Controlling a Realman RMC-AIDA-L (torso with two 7-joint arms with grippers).
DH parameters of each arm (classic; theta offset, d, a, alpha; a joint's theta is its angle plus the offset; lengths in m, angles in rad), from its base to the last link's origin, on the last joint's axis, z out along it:
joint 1: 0 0.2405 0 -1.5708
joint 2: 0 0 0 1.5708
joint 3: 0 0.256 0 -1.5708
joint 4: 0 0 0 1.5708
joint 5: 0 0.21 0 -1.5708
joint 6: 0 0 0 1.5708
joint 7: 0 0.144 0 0
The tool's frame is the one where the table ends.
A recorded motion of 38 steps. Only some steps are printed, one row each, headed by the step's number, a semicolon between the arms.
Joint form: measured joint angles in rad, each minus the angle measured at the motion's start. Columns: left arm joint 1, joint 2, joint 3, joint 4, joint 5, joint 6, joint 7; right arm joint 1, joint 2, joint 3, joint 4, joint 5, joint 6, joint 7.
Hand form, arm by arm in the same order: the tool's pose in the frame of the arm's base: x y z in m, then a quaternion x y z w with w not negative. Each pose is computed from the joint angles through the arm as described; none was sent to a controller.
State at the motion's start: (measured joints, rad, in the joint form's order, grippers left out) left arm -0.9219 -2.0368 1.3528 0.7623 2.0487 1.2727 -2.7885; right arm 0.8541 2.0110 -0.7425 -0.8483 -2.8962 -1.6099 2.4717
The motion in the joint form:
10: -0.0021 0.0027 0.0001 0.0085 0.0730 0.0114 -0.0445; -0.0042 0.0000 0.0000 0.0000 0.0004 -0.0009 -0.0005
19: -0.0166 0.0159 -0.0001 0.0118 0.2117 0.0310 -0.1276; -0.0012 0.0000 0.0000 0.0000 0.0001 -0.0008 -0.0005
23: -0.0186 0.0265 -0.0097 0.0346 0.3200 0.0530 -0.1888; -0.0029 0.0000 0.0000 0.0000 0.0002 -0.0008 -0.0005
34: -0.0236 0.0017 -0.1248 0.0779 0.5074 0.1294 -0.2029; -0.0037 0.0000 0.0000 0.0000 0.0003 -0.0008 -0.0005
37: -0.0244 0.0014 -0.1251 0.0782 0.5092 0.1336 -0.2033; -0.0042 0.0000 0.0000 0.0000 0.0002 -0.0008 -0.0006
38: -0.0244 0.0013 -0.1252 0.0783 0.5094 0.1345 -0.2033; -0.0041 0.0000 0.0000 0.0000 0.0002 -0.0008 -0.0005
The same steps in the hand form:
10: -0.1223 0.4032 -0.0558 -0.84386 -0.53300 -0.00358 0.06165; 0.2517 0.3879 0.0484 -0.82152 0.52184 -0.16732 0.15747
19: -0.1372 0.4085 -0.0476 -0.82997 -0.54531 0.04943 0.10646; 0.2505 0.3887 0.0485 -0.82226 0.52060 -0.16720 0.15782
23: -0.1475 0.4135 -0.0362 -0.81678 -0.55232 0.08177 0.14538; 0.2512 0.3883 0.0485 -0.82183 0.52130 -0.16729 0.15766
34: -0.1567 0.4156 -0.0209 -0.80275 -0.55737 0.11356 0.17898; 0.2515 0.3881 0.0485 -0.82164 0.52162 -0.16731 0.15757
37: -0.1566 0.4152 -0.0210 -0.80264 -0.55742 0.11537 0.17817; 0.2517 0.3879 0.0485 -0.82152 0.52179 -0.16740 0.15754
38: -0.1566 0.4151 -0.0210 -0.80261 -0.55748 0.11569 0.17791; 0.2517 0.3879 0.0485 -0.82152 0.52179 -0.16739 0.15756

